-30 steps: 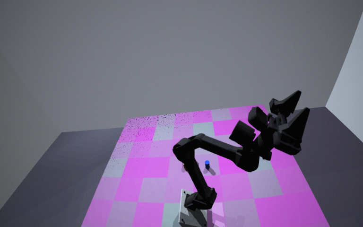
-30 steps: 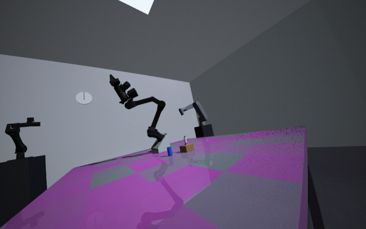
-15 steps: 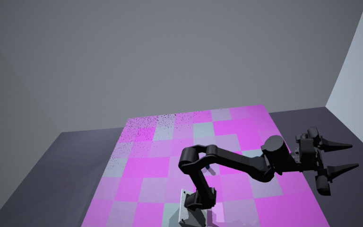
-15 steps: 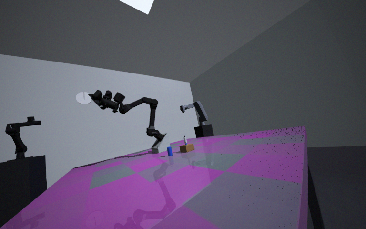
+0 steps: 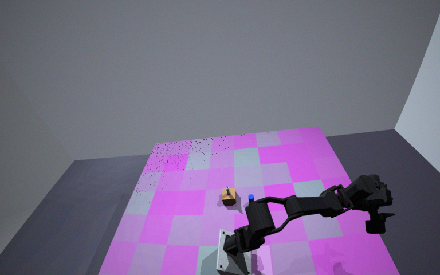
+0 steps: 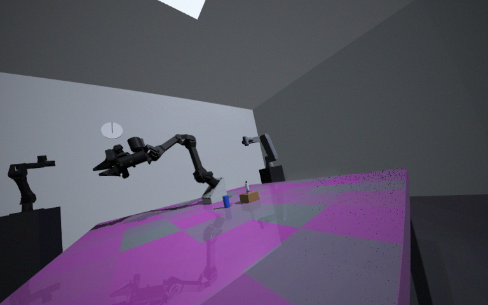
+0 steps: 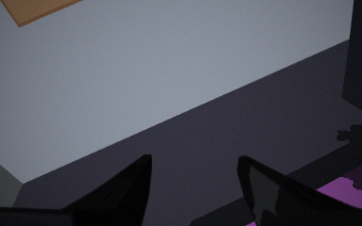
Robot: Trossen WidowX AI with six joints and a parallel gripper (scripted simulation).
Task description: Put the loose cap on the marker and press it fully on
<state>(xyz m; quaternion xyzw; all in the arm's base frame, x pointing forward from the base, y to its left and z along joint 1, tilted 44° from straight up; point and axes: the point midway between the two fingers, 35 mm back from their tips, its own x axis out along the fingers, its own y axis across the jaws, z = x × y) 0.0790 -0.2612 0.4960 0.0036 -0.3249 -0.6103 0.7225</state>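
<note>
My gripper tip is 170 mm short of the blue cap, 520 mm to the right of it and 240 mm above it. The rest, counted from my gripper tip: holder block (190 mm ahead, 640 mm to the left, 250 mm below).
</note>
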